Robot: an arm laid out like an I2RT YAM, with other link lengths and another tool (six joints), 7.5 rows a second.
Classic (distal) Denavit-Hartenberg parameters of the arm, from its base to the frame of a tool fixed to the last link. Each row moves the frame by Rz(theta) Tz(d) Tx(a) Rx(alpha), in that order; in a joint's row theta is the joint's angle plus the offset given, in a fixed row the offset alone. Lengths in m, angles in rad.
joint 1: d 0.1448; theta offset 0; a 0.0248; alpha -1.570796
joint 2: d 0; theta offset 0; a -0.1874; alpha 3.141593
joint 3: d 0; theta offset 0.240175; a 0.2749; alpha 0
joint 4: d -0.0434; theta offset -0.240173; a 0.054; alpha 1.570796
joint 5: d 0.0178; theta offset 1.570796; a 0; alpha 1.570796
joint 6: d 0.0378; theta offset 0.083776; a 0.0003; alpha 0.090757
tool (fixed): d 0.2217; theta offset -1.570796; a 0; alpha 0
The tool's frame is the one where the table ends.
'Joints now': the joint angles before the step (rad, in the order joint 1, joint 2, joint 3, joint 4, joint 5, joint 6). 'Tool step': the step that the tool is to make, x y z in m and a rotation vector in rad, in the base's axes. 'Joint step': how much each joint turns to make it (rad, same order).
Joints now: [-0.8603, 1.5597, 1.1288, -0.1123, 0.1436, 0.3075]
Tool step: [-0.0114, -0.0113, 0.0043, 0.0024, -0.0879, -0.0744]
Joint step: [-0.0200, -0.0137, -0.0381, 0.0661, 0.0129, 0.0877]
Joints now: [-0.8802, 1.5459, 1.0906, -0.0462, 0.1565, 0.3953]
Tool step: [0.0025, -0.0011, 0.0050, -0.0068, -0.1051, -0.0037]
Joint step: [-0.0173, -0.0282, -0.0683, 0.1033, -0.0471, 0.0633]
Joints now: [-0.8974, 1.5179, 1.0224, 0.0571, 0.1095, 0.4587]
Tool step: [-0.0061, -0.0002, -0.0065, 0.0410, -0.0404, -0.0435]
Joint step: [0.0000, -0.0006, -0.0076, -0.0080, 0.0146, 0.0708]
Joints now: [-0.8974, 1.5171, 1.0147, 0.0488, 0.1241, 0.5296]
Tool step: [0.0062, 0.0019, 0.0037, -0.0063, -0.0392, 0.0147]
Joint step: [0.0000, -0.0062, -0.0185, 0.0397, -0.0246, 0.0180]
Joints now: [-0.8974, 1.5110, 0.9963, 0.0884, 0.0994, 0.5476]
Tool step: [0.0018, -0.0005, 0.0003, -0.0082, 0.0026, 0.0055]
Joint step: [0.0013, 0.0060, 0.0006, 0.0110, -0.0009, -0.0083]
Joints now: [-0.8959, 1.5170, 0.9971, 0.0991, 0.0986, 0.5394]
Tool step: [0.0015, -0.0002, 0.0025, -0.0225, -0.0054, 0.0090]
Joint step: [-0.0008, -0.0043, -0.0188, 0.0367, -0.0051, -0.0130]
